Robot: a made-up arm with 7 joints.
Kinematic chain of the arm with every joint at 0, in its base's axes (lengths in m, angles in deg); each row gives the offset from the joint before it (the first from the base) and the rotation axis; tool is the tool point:
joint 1: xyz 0 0 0 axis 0 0.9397 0.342
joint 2: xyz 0 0 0 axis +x
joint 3: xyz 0 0 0 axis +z
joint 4: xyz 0.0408 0 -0.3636 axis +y
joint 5: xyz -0.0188 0 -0.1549 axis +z
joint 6: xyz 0 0 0 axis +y
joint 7: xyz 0 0 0 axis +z
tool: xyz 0 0 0
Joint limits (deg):
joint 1: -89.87..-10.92
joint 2: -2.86..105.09
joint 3: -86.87..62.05
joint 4: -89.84..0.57
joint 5: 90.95..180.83
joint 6: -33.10..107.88
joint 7: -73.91..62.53
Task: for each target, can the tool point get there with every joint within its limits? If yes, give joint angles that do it. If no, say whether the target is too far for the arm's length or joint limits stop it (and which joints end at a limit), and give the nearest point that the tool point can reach.
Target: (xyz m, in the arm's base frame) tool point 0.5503 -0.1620 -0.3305
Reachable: no: too far | nearest point 0.4338 -0.1277 -0.2605 | short by 0.140 m
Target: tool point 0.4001 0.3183 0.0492
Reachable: yes | joints -64.94 62.07 -13.02 -35.62 107.90 40.95 -3.80
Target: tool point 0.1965 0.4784 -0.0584
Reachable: yes | joints -37.71 84.55 -74.80 -22.58 142.43 -11.58 -4.76
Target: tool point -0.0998 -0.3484 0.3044
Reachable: no: joint limits stop it (at a limit: joint 1, joint 2, joint 4) | nearest point 0.3138 -0.2844 0.0739 | short by 0.478 m
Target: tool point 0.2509 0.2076 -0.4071
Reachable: yes | joints -26.63 30.24 -60.49 -7.60 109.95 16.34 -42.49
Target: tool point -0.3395 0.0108 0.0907
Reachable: no: joint limits stop it (at a limit: joint 1, joint 2, joint 3, joint 4) | nearest point -0.1392 0.3409 0.2220 | short by 0.408 m
